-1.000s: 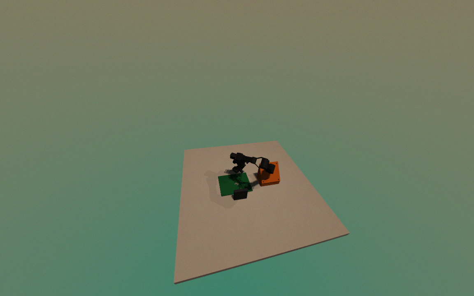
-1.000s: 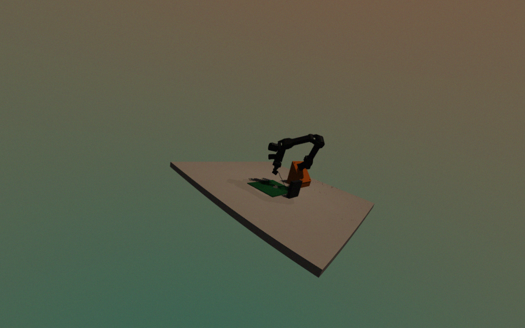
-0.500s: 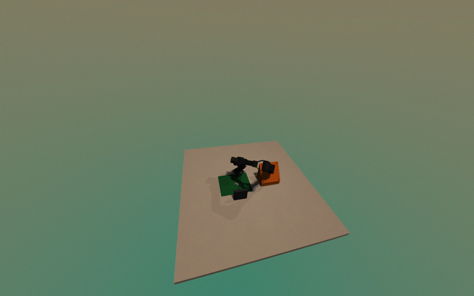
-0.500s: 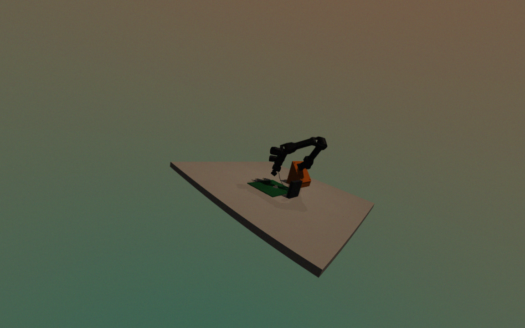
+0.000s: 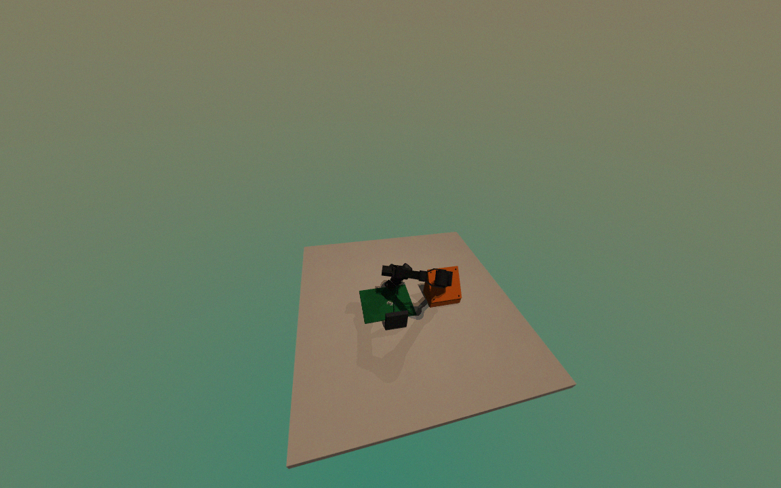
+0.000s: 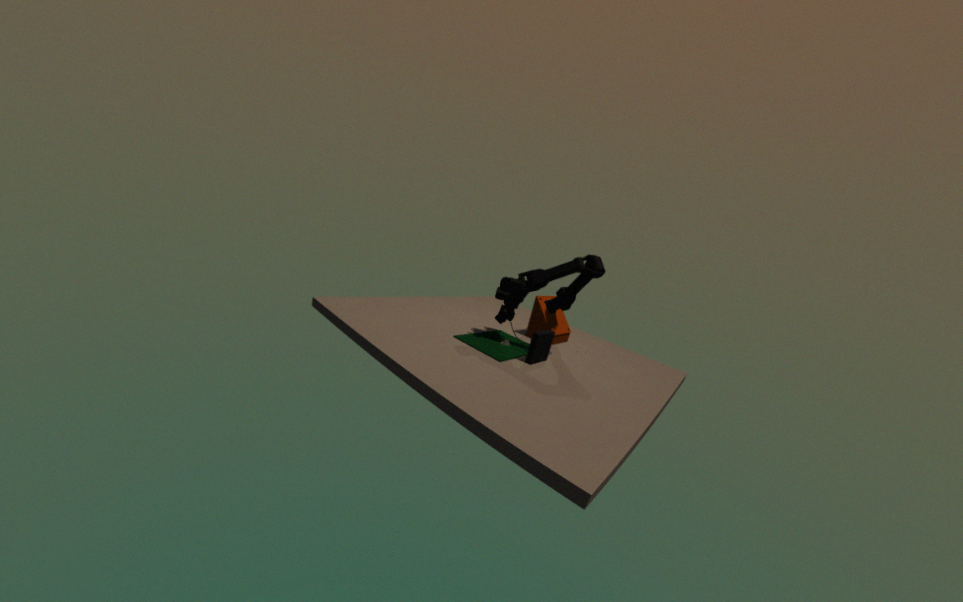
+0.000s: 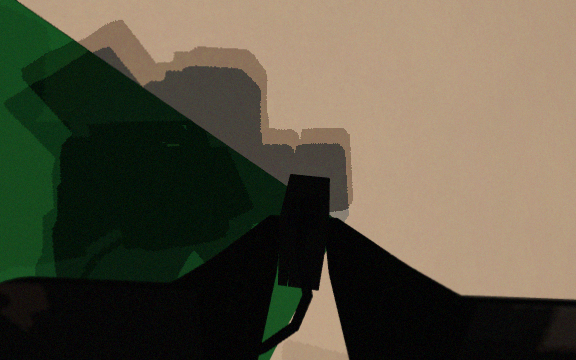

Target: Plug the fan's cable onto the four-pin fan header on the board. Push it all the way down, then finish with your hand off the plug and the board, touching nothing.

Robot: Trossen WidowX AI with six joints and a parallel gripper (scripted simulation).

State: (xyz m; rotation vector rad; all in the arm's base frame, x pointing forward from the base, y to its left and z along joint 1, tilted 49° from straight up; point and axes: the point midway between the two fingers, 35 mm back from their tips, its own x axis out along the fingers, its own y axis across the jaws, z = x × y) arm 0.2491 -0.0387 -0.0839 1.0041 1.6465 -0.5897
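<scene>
Right now the white four-pin fan header is 80 mm ahead of my gripper tip, 110 mm to the left of it and 80 mm below it. Round my gripper tip: green board (90 mm ahead, 90 mm to the left, 90 mm below); black fan (90 mm ahead, 260 mm to the left, 20 mm below); black fan plug (10 mm behind, 10 mm below).
</scene>
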